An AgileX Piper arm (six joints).
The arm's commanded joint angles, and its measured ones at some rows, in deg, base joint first. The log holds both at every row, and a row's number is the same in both.
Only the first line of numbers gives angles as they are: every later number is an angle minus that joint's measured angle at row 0.
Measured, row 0: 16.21 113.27 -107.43 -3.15 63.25 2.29
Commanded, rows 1 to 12: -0.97 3.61 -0.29 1.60 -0.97 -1.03; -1.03 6.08 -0.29 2.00 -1.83 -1.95; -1.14 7.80 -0.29 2.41 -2.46 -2.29; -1.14 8.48 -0.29 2.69 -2.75 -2.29; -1.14 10.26 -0.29 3.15 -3.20 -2.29; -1.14 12.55 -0.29 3.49 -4.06 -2.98; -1.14 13.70 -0.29 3.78 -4.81 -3.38; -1.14 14.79 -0.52 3.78 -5.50 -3.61; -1.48 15.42 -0.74 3.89 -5.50 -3.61; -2.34 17.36 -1.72 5.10 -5.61 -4.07; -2.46 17.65 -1.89 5.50 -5.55 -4.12; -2.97 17.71 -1.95 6.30 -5.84 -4.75
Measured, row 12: -2.23 17.36 -1.43 5.10 -5.32 -3.44
